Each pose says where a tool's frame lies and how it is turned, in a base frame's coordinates. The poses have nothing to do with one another.
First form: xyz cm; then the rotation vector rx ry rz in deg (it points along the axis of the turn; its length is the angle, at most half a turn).
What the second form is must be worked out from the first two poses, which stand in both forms.
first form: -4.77 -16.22 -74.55 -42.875 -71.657 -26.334
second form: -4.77 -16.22 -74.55 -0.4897 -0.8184 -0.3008 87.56
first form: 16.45 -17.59 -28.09 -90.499 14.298 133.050
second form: 16.45 -17.59 -28.09 -0.5602 0.0885 0.8236 161.55
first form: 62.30 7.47 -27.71 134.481 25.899 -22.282
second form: 62.30 7.47 -27.71 0.9692 0.1867 -0.1606 138.75
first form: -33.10 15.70 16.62 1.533 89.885 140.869
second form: -33.10 15.70 16.62 0.0092 0.5379 0.8430 167.11
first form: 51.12 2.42 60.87 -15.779 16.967 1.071
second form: 51.12 2.42 60.87 -0.6803 0.7315 0.0462 23.19
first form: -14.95 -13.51 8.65 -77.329 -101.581 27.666
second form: -14.95 -13.51 8.65 -0.5920 -0.7776 0.2118 130.63
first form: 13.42 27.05 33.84 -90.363 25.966 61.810
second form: 13.42 27.05 33.84 -0.8031 0.2308 0.5493 112.52
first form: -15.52 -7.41 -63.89 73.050 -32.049 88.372
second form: -15.52 -7.41 -63.89 0.6136 -0.2692 0.7423 119.05
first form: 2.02 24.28 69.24 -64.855 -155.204 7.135
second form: 2.02 24.28 69.24 -0.3852 -0.9219 0.0424 168.36
